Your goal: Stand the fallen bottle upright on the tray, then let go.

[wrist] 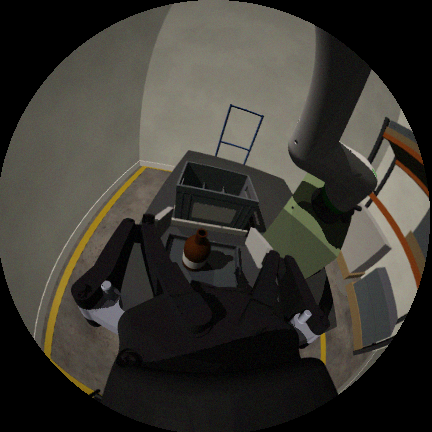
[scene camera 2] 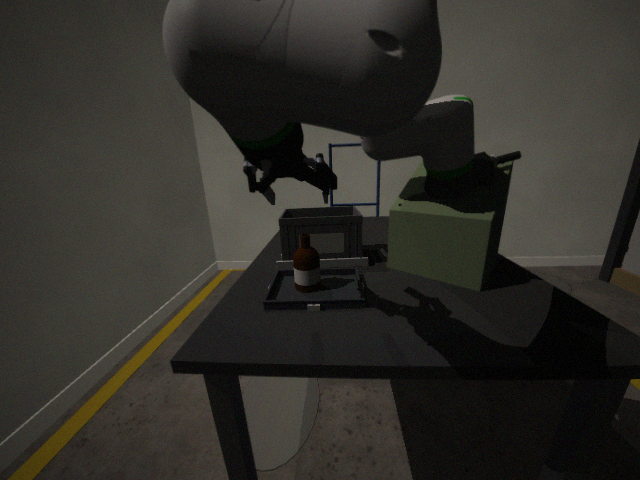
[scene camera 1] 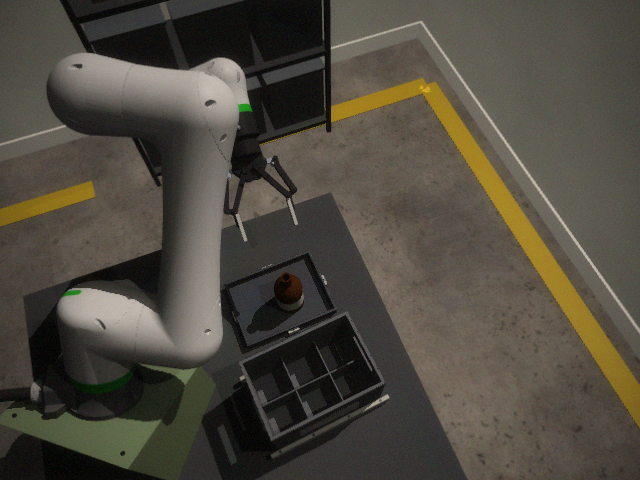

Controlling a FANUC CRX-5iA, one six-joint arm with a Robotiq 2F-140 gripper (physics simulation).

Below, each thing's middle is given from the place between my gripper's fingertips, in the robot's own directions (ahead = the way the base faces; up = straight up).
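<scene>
There is the brown bottle (scene camera 1: 288,290), and relative to it my hand is 70 mm to the left of it and 20 mm short of it, and 190 mm above it.
</scene>
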